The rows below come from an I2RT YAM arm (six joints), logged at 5 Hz.
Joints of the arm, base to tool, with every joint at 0 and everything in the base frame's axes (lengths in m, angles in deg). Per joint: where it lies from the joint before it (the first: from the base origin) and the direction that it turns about. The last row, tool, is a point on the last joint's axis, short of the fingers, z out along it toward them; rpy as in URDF.
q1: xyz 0 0 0.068 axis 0 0 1
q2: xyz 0.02 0.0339 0.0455 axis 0 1 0
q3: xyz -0.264 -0.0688 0 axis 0 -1 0
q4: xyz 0.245 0.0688 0.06 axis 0 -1 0
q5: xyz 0.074 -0.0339 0.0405 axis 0 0 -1
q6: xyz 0.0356 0 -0.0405 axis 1 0 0
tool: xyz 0 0 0 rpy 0 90 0
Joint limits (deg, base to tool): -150..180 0..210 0..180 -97..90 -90..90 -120..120
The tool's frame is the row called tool.
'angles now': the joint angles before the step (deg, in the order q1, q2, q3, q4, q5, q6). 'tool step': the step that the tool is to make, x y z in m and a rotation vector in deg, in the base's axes. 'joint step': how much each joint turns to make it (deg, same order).
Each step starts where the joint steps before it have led.
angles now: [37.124, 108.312, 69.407, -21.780, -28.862, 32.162]
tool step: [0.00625, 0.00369, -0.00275, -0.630, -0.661, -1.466]
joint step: [-0.001, 1.465, 1.289, 0.765, 1.508, 0.940]
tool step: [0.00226, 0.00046, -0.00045, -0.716, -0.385, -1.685]
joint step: [-0.022, 0.284, 0.284, 0.394, 1.529, 1.159]
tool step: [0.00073, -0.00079, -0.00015, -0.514, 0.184, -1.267]
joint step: [-0.086, 0.000, 0.021, -0.066, 0.854, 0.962]
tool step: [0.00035, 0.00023, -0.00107, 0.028, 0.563, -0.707]
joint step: [0.000, 0.195, 0.021, 0.110, 0.043, 0.874]
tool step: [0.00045, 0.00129, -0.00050, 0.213, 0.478, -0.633]
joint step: [0.109, 0.242, 0.177, 0.217, -0.022, 0.961]
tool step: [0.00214, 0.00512, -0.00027, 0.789, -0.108, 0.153]
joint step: [0.371, 0.830, 0.897, 0.720, -0.372, 0.524]
